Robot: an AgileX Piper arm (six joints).
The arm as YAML. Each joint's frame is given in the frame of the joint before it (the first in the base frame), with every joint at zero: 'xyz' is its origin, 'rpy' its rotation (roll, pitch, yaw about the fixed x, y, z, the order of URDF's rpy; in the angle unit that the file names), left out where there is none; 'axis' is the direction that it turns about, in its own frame. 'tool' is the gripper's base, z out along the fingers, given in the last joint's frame.
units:
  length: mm
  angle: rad
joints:
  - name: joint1
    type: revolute
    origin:
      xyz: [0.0, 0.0, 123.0]
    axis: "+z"
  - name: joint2
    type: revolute
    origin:
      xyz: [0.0, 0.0, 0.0]
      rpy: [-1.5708, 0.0, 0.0]
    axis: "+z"
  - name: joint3
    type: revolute
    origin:
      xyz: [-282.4, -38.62, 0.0]
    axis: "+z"
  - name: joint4
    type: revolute
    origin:
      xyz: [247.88, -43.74, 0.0]
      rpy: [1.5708, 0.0, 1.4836]
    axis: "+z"
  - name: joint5
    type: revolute
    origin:
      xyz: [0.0, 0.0, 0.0]
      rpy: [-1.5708, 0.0, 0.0]
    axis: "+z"
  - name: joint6
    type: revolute
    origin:
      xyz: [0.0, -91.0, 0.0]
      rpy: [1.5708, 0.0, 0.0]
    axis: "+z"
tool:
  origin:
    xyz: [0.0, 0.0, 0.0]
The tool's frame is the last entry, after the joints.
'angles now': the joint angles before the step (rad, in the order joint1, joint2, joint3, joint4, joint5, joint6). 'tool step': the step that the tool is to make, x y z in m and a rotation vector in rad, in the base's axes. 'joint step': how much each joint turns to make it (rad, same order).
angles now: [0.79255, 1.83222, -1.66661, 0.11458, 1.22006, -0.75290]
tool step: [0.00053, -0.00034, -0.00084, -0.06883, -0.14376, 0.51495]
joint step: [0.00000, 0.00184, 0.00003, -0.00734, 0.00214, -0.53667]
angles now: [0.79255, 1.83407, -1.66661, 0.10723, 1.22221, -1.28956]
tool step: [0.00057, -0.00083, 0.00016, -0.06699, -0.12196, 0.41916]
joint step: [0.00178, -0.00001, -0.00145, -0.01978, 0.00326, -0.43272]
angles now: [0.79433, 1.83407, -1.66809, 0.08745, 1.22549, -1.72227]
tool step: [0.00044, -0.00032, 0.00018, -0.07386, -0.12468, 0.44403]
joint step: [0.00312, -0.00001, -0.00111, -0.02045, -0.00020, -0.45671]
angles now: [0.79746, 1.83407, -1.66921, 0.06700, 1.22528, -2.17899]
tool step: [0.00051, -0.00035, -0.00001, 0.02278, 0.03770, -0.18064]
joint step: [0.00000, 0.00001, -0.00002, -0.00709, -0.00119, 0.18821]
